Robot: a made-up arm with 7 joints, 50 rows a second.
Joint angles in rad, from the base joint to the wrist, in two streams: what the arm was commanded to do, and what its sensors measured. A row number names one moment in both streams.
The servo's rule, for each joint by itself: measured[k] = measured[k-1] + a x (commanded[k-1-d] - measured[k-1]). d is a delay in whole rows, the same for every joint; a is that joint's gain. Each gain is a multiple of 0.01, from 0.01 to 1. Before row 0 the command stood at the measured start. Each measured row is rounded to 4 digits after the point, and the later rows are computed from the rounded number. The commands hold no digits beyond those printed.
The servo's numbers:
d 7
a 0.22 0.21 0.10 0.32 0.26 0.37 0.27
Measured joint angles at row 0:
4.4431 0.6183 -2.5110 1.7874 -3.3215 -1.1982 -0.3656
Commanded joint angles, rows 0 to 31:
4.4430 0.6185 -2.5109 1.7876 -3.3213 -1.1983 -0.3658
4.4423 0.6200 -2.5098 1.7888 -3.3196 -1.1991 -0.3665
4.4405 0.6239 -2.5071 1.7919 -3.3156 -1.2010 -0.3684
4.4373 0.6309 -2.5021 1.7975 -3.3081 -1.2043 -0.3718
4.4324 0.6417 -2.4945 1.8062 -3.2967 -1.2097 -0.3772
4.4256 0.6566 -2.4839 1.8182 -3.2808 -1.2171 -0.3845
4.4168 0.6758 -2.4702 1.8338 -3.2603 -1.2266 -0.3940
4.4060 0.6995 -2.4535 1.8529 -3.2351 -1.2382 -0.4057
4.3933 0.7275 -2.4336 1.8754 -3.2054 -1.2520 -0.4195
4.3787 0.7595 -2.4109 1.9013 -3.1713 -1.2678 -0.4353
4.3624 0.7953 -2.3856 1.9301 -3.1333 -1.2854 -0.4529
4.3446 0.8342 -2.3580 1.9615 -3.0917 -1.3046 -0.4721
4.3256 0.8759 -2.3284 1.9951 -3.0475 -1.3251 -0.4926
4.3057 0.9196 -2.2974 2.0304 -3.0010 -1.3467 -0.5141
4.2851 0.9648 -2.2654 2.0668 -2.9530 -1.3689 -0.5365
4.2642 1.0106 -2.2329 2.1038 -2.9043 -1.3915 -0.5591
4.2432 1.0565 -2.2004 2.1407 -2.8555 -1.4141 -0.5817
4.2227 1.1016 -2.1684 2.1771 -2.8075 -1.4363 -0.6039
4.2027 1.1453 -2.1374 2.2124 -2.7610 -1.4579 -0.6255
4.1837 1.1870 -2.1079 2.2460 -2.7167 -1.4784 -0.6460
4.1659 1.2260 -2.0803 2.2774 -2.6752 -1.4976 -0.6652
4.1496 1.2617 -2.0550 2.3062 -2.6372 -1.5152 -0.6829
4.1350 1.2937 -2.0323 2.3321 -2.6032 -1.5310 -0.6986
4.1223 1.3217 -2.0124 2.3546 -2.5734 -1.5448 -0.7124
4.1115 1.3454 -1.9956 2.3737 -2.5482 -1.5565 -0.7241
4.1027 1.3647 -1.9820 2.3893 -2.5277 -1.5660 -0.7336
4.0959 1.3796 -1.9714 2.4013 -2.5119 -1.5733 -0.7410
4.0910 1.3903 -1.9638 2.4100 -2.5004 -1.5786 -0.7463
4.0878 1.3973 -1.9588 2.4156 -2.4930 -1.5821 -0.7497
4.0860 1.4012 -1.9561 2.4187 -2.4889 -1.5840 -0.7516
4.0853 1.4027 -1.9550 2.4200 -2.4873 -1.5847 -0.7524
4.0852 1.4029 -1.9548 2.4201 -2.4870 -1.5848 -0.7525
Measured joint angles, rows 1 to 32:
4.4431 0.6183 -2.5110 1.7874 -3.3215 -1.1982 -0.3656
4.4431 0.6183 -2.5110 1.7874 -3.3215 -1.1982 -0.3656
4.4431 0.6183 -2.5110 1.7874 -3.3215 -1.1982 -0.3656
4.4431 0.6183 -2.5110 1.7874 -3.3215 -1.1982 -0.3656
4.4431 0.6183 -2.5110 1.7874 -3.3215 -1.1982 -0.3656
4.4431 0.6183 -2.5110 1.7874 -3.3215 -1.1982 -0.3656
4.4431 0.6183 -2.5110 1.7874 -3.3215 -1.1982 -0.3656
4.4431 0.6183 -2.5110 1.7875 -3.3214 -1.1982 -0.3657
4.4429 0.6187 -2.5109 1.7879 -3.3209 -1.1985 -0.3659
4.4424 0.6198 -2.5105 1.7892 -3.3195 -1.1994 -0.3666
4.4413 0.6221 -2.5097 1.7919 -3.3165 -1.2012 -0.3680
4.4393 0.6262 -2.5082 1.7965 -3.3114 -1.2043 -0.3705
4.4363 0.6326 -2.5058 1.8034 -3.3034 -1.2090 -0.3743
4.4320 0.6417 -2.5022 1.8131 -3.2922 -1.2155 -0.3796
4.4263 0.6538 -2.4973 1.8258 -3.2774 -1.2239 -0.3866
4.4190 0.6693 -2.4909 1.8417 -3.2587 -1.2343 -0.3955
4.4101 0.6882 -2.4829 1.8608 -3.2360 -1.2467 -0.4062
4.3996 0.7107 -2.4732 1.8830 -3.2093 -1.2610 -0.4188
4.3875 0.7366 -2.4617 1.9081 -3.1787 -1.2771 -0.4332
4.3739 0.7659 -2.4484 1.9359 -3.1446 -1.2949 -0.4492
4.3589 0.7982 -2.4333 1.9661 -3.1073 -1.3141 -0.4667
4.3427 0.8332 -2.4165 1.9983 -3.0672 -1.3344 -0.4855
4.3254 0.8705 -2.3981 2.0321 -3.0248 -1.3555 -0.5054
4.3073 0.9096 -2.3783 2.0669 -2.9808 -1.3772 -0.5260
4.2887 0.9499 -2.3573 2.1022 -2.9357 -1.3991 -0.5470
4.2698 0.9909 -2.3353 2.1375 -2.8903 -1.4209 -0.5682
4.2509 1.0321 -2.3126 2.1722 -2.8452 -1.4422 -0.5892
4.2322 1.0728 -2.2894 2.2059 -2.8010 -1.4627 -0.6097
4.2140 1.1125 -2.2660 2.2380 -2.7584 -1.4821 -0.6295
4.1966 1.1506 -2.2426 2.2681 -2.7180 -1.5002 -0.6482
4.1803 1.1865 -2.2196 2.2958 -2.6804 -1.5167 -0.6655
4.1652 1.2199 -2.1972 2.3207 -2.6460 -1.5314 -0.6813

